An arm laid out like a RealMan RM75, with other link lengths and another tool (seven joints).
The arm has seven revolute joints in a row. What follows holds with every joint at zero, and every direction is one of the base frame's.
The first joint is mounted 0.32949 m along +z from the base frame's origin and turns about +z.
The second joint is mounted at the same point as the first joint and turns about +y.
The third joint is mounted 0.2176 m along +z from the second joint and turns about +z.
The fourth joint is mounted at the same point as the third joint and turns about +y.
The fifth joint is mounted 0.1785 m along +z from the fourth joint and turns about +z.
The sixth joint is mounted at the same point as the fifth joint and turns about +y.
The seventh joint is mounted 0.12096 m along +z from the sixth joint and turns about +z.
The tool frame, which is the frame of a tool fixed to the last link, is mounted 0.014 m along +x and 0.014 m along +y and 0.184 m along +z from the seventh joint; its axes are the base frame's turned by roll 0, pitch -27.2 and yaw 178.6 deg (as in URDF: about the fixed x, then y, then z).
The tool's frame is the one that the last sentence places.
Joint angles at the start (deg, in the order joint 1, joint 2, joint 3, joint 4, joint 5, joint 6, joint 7):
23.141 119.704 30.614 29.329 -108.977 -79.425 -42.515
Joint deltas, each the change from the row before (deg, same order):
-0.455 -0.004 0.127 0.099 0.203 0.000 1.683
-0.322 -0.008 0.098 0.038 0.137 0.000 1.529
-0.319 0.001 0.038 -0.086 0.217 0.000 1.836
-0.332 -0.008 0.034 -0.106 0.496 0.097 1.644
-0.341 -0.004 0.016 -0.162 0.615 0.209 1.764
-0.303 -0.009 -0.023 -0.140 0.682 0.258 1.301
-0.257 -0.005 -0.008 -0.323 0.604 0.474 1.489
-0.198 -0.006 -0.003 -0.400 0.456 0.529 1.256
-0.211 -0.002 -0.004 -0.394 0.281 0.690 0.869
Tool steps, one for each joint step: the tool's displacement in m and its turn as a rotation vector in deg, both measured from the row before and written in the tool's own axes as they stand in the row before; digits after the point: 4 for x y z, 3 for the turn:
-0.0035 0.0019 -0.0005 0.450 -0.570 1.733
-0.0025 0.0015 -0.0003 0.445 -0.404 1.499
-0.0031 0.0016 -0.0003 0.540 -0.475 1.692
-0.0044 0.0027 0.0003 0.310 -0.728 1.618
-0.0054 0.0030 0.0006 0.323 -0.898 1.716
-0.0054 0.0030 0.0008 0.128 -0.913 1.334
-0.0063 0.0025 0.0013 0.280 -1.060 1.273
-0.0060 0.0020 0.0014 0.260 -0.994 0.921
-0.0064 0.0010 0.0014 0.253 -1.051 0.463

